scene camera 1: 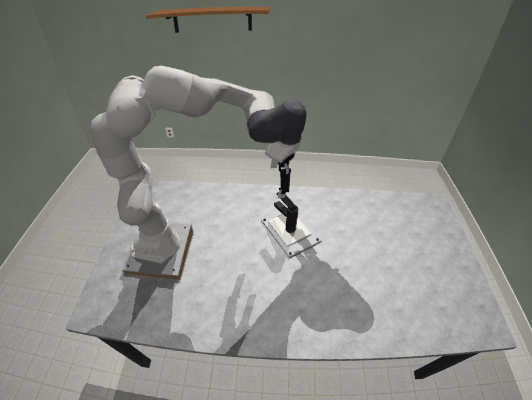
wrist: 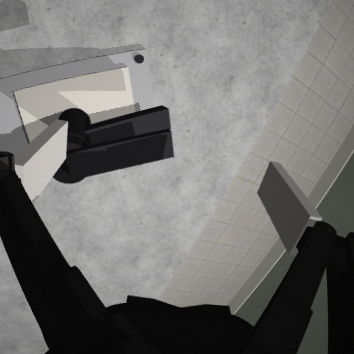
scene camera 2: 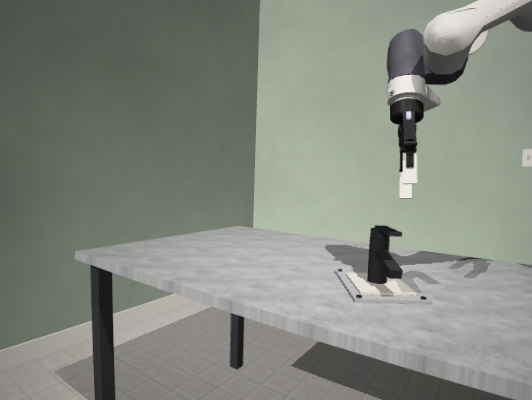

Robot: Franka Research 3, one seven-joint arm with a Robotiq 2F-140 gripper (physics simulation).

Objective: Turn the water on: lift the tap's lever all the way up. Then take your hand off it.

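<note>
The black tap [scene camera 1: 291,222] [scene camera 2: 377,260] [wrist: 75,124] stands upright on a cream pad on a plate. Its flat lever [scene camera 1: 288,201] [scene camera 2: 390,231] [wrist: 122,154] sits on top and points the same way as the spout [scene camera 2: 392,265] [wrist: 142,121] below it; it looks close to level. My gripper [scene camera 1: 281,193] [scene camera 2: 407,183] [wrist: 168,158] is open and empty, pointing down. In scene camera 2 it hangs above the lever and a little to the right, with a gap between. In the wrist view the left finger's pad overlaps the tap's left edge; the right pad is far off to the right.
The tap's plate [scene camera 1: 305,248] [scene camera 2: 391,300] [wrist: 142,80] has dark bolts at its corners and rests on the grey table [scene camera 1: 410,280] [scene camera 2: 210,265] [wrist: 215,90]. The arm's base plate [scene camera 1: 182,250] is at the table's left. A wooden shelf [scene camera 1: 210,13] hangs on the back wall.
</note>
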